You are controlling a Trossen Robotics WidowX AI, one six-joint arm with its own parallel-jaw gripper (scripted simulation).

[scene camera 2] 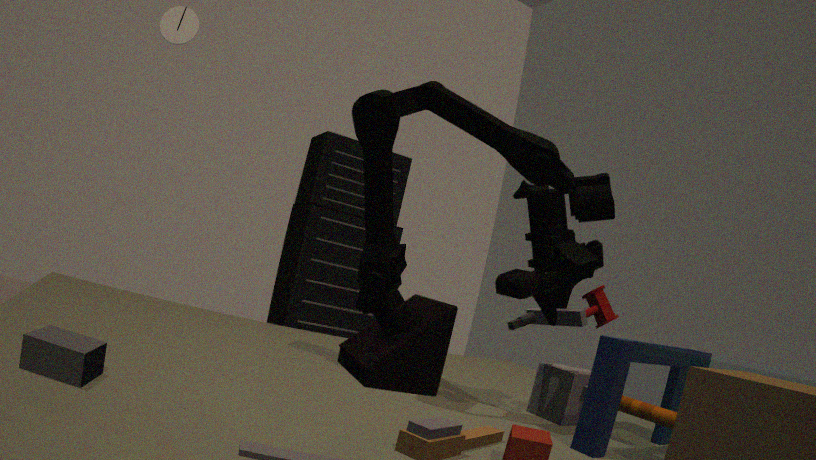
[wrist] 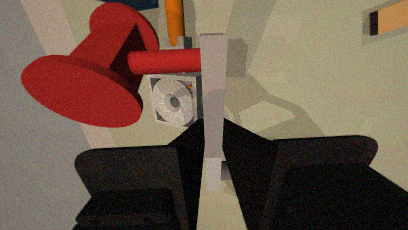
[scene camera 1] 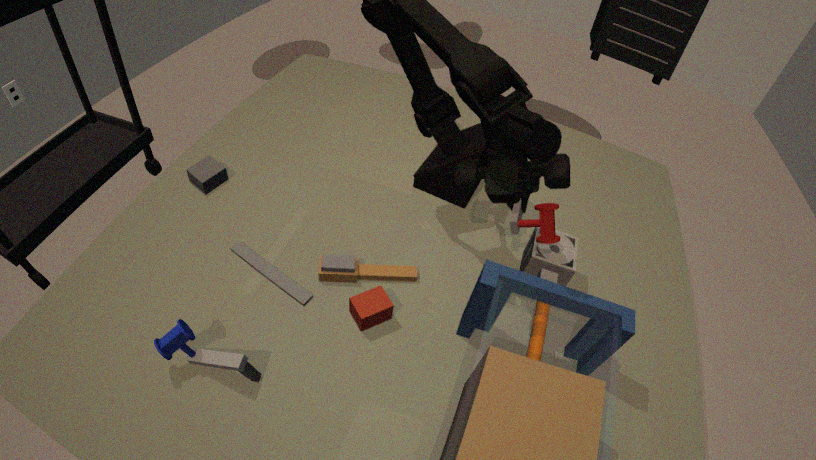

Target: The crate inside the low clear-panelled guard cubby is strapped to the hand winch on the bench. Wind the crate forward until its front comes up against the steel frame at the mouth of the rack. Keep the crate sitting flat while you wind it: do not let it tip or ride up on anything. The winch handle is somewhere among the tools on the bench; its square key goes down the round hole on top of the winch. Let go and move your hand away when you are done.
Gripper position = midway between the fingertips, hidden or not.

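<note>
Scene camera 1: grey block (scene camera 1: 207, 174), red block (scene camera 1: 373, 307), wooden brush (scene camera 1: 332, 268), blue-knobbed handle (scene camera 1: 231, 361), my gripper (scene camera 1: 519, 211). Scene camera 2: my gripper (scene camera 2: 556, 323). Blue-knobbed handle out of frame in scene camera 2. Wrist view: my gripper (wrist: 211, 123). Grey block out of frame in the wrist view.
</note>
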